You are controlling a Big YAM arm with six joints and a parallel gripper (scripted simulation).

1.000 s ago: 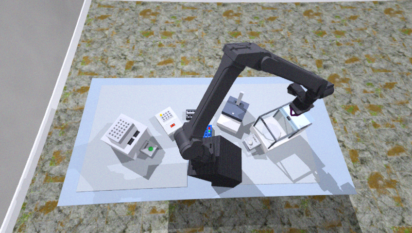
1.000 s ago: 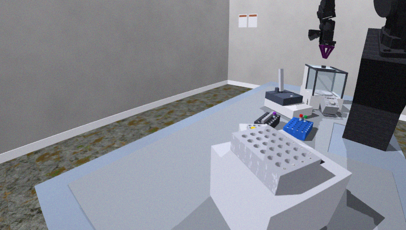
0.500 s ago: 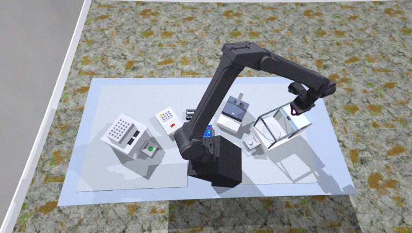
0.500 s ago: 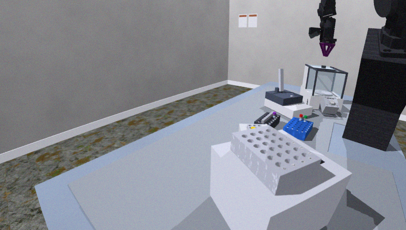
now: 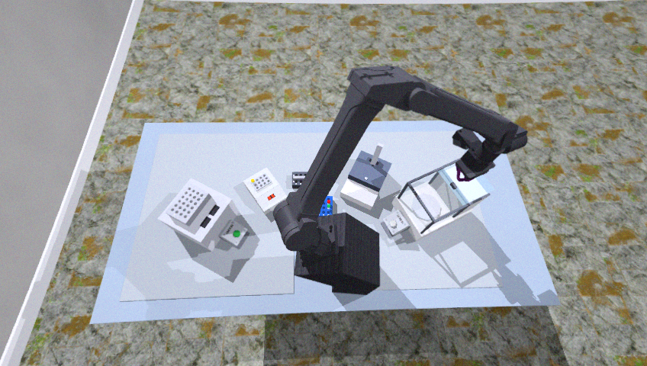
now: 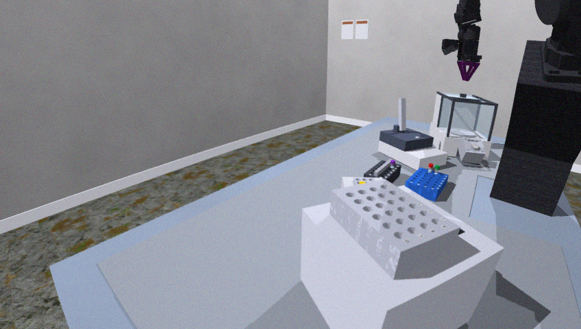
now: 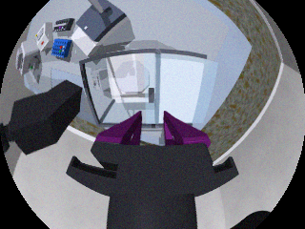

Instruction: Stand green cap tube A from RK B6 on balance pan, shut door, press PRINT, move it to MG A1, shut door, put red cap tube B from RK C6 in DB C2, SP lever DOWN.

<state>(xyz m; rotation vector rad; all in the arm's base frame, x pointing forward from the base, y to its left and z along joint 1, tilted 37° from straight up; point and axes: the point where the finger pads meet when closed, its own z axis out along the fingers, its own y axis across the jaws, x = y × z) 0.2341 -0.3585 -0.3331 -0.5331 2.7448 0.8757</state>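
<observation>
Now: hand 480 mm to the right of the blue rack RK, 270 mm above it and 10 mm short of it. Round my hand: balance door 70 mm below, 20 mm to the right, 10 mm ahead; then white print key 210 mm below, 190 mm to the left, 80 mm behind; then round pan 200 mm below, 60 mm to the left, 20 mm behind.
</observation>
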